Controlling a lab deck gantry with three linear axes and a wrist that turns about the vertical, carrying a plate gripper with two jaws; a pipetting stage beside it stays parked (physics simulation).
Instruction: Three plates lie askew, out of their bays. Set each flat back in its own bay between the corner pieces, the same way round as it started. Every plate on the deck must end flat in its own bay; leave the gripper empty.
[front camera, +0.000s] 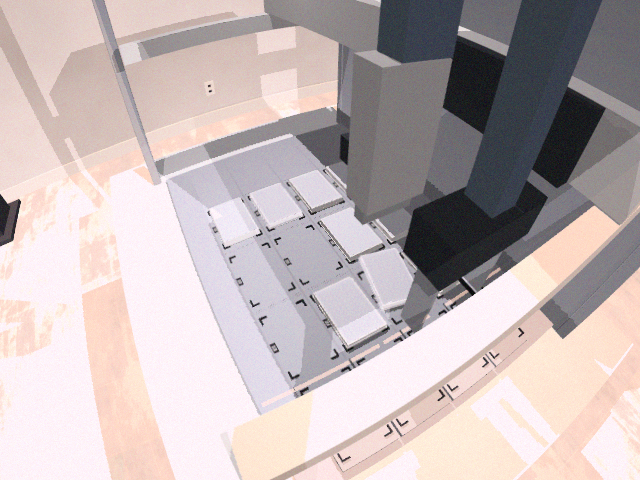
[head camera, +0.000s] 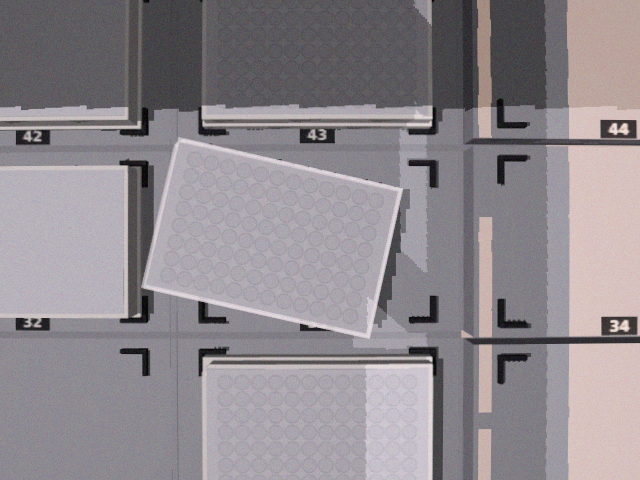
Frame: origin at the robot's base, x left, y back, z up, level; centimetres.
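Seen in the pictures: gripper, fingertip midpoint: (front camera: 440, 304); robot's base, origin of the base link: (front camera: 209, 212).
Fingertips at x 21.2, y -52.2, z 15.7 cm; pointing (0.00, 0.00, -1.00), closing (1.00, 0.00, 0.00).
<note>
Offsets run from my fingertips to a thing's top centre. "spot": to the spot under its first point.
A plate with round wells @(dy +15.4, dx +4.7, dz -13.9 cm) (front camera: 390, 279) (head camera: 273, 237) lies askew over bay 33, turned and shifted left across the bay's corner pieces. Whether it also tilts is hard to tell. A plain plate @(dy +29.4, dx +4.5, dz -14.3 cm) (front camera: 351, 235) (head camera: 62, 240) sits square in bay 32. In the head view, a plate @(dy +13.0, dx +15.2, dz -14.3 cm) (head camera: 316, 56) in bay 43, a plate @(dy +29.4, dx +15.2, dz -14.3 cm) (head camera: 62, 56) in bay 42 and a welled plate @(dy +13.0, dx -6.2, dz -14.3 cm) (front camera: 348, 312) (head camera: 316, 418) below bay 33 sit square. My gripper (front camera: 443, 305) is open and empty, high above the right side of the deck; its jaws do not show in the head view.
The parked pipetting stage (front camera: 392, 134) hangs behind and left of the gripper. More plates @(dy +45.8, dx -16.9, dz -14.3 cm) (front camera: 232, 222) @(dy +45.8, dx -6.2, dz -14.3 cm) (front camera: 276, 205) @(dy +45.8, dx +4.5, dz -14.3 cm) (front camera: 315, 190) stand at the far left of the deck; the leftmost one's seating is hard to judge. A pale front rail (front camera: 413, 361) borders the deck. Bay label 44 @(spot: dy -3.4, dx +10.6, dz -14.2 cm) (head camera: 618, 129) shows at right.
</note>
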